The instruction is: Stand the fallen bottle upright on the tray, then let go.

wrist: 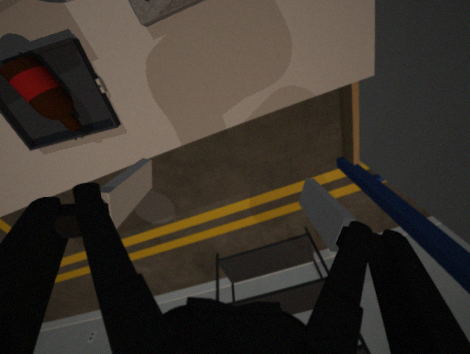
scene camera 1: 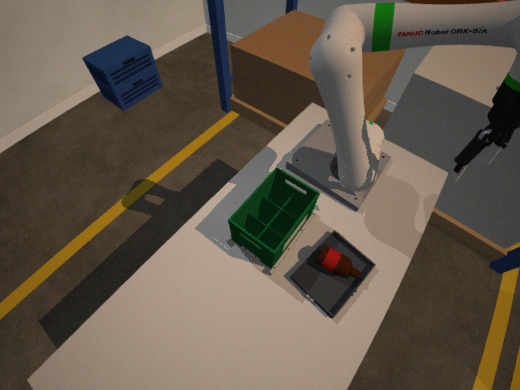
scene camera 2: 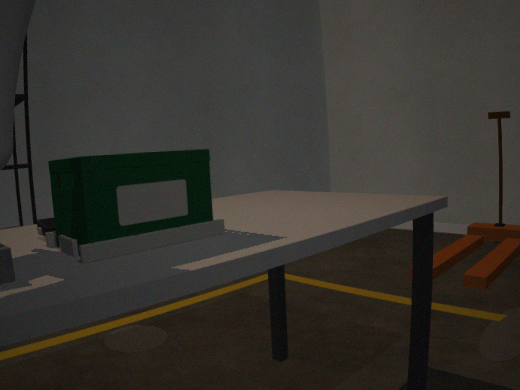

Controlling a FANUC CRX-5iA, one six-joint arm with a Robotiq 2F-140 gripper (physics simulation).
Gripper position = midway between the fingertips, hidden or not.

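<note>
My own gripper [wrist: 229, 182] is there in the wrist view, and then scene camera 1 gives me a brown bottle [scene camera 1: 330, 259].
</note>
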